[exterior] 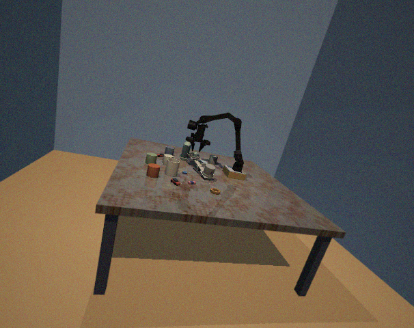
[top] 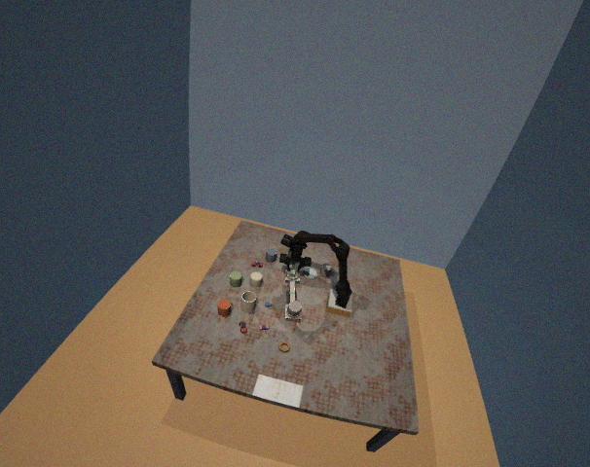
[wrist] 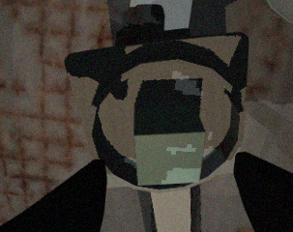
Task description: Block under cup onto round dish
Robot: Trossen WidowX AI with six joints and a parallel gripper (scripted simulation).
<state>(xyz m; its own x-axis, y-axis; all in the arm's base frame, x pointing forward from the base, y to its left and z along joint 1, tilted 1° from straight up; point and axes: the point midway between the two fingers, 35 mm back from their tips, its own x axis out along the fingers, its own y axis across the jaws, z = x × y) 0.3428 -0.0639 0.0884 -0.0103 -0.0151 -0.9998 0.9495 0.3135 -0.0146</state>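
My gripper tip is now 30 mm above the pale green block. The rest, counted from my gripper tip: pale blue round dish (90 mm behind, 140 mm to the right, 110 mm below); bottle (70 mm ahead, 190 mm to the right); small balance (50 mm behind, 120 mm to the left, 70 mm below).
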